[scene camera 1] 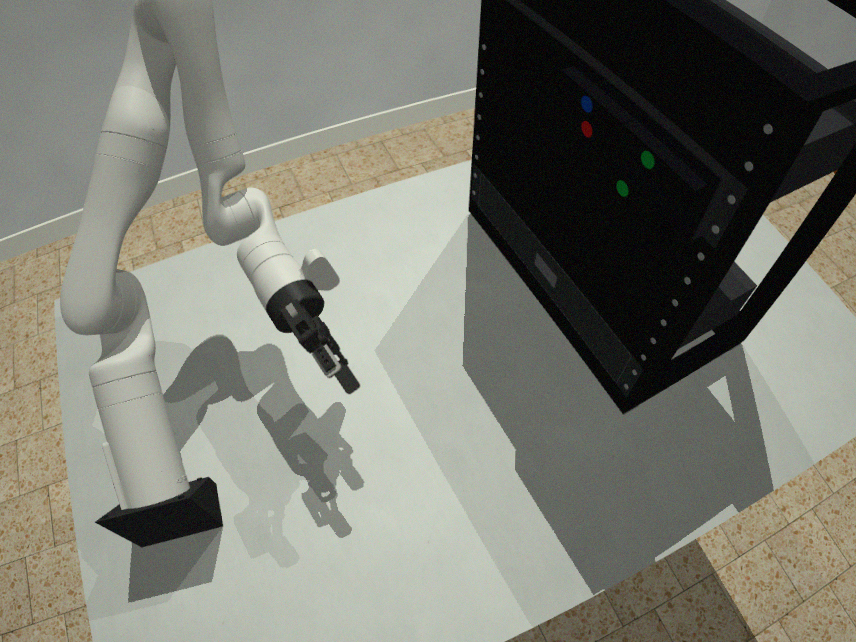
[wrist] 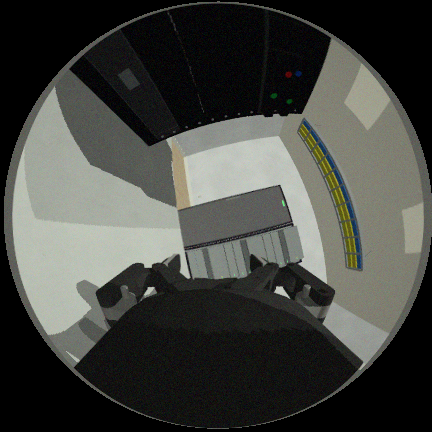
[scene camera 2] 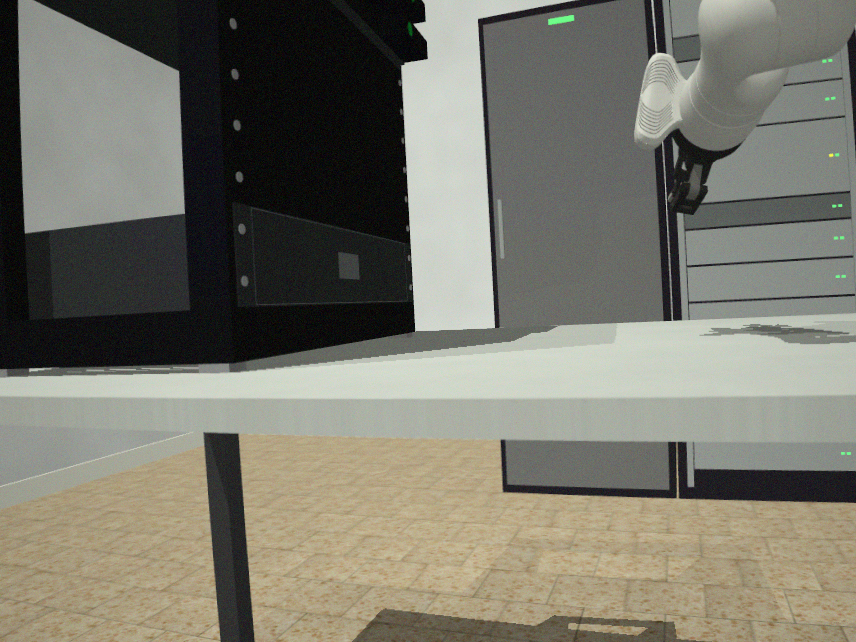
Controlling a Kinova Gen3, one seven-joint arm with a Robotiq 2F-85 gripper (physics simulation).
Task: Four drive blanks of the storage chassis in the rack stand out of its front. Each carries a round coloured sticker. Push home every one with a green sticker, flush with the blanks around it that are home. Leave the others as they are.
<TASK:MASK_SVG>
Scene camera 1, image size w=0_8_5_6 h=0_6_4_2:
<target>gripper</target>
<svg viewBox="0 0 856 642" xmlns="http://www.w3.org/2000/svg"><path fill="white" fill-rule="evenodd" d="M283 286L272 295L266 305L266 312L273 324L280 332L293 332L302 347L310 354L313 353L312 356L324 375L328 378L335 376L347 394L352 394L360 388L360 383L348 367L348 360L340 352L340 347L331 336L329 328L319 318L324 308L323 297L309 280L297 280Z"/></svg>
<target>black rack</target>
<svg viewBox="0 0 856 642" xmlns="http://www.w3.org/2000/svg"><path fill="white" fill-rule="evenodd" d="M828 0L856 18L856 0ZM481 0L468 211L556 323L622 414L625 415L638 407L639 404L695 372L725 352L739 346L784 291L855 196L856 60L827 69L792 43L727 0ZM715 333L713 336L672 359L676 351L711 330ZM838 170L757 287L752 279L734 261L769 203Z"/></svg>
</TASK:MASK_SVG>
